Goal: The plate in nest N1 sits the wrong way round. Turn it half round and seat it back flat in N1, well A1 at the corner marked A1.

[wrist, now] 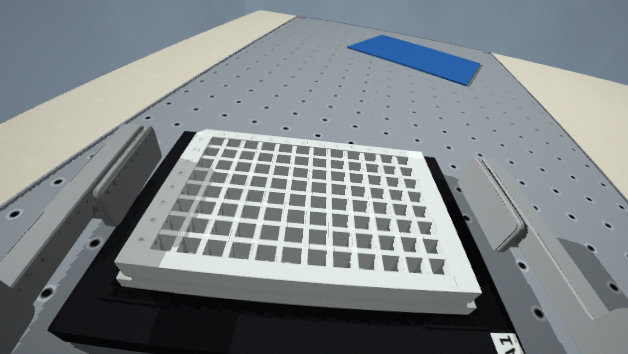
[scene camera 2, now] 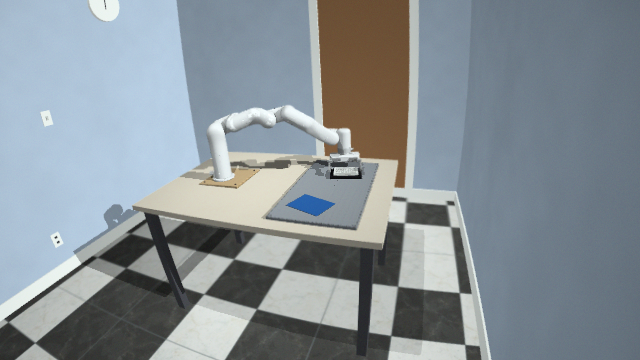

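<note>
The white well plate [scene camera 2: 346,171] [wrist: 310,200] lies in the black nest [scene camera 2: 346,177] [wrist: 200,327]. In the wrist view faint row letters run down its left side, with H near the lower left corner, so its A end is at the upper left. The white A1 label [wrist: 506,344] is on the nest's lower right corner, diagonally opposite. Whether the plate is fully seated I cannot tell. My gripper [scene camera 2: 345,166] [wrist: 311,190] is open and empty, its fingers standing wide on either side of the plate's short sides, apart from it.
A flat blue square [scene camera 2: 310,205] [wrist: 417,60] lies on the grey perforated board [scene camera 2: 340,192] [wrist: 240,105] that carries the nest. The board lies on the beige table [scene camera 2: 240,202] [wrist: 165,65]. The arm's wooden base plate [scene camera 2: 243,179] is at the table's left.
</note>
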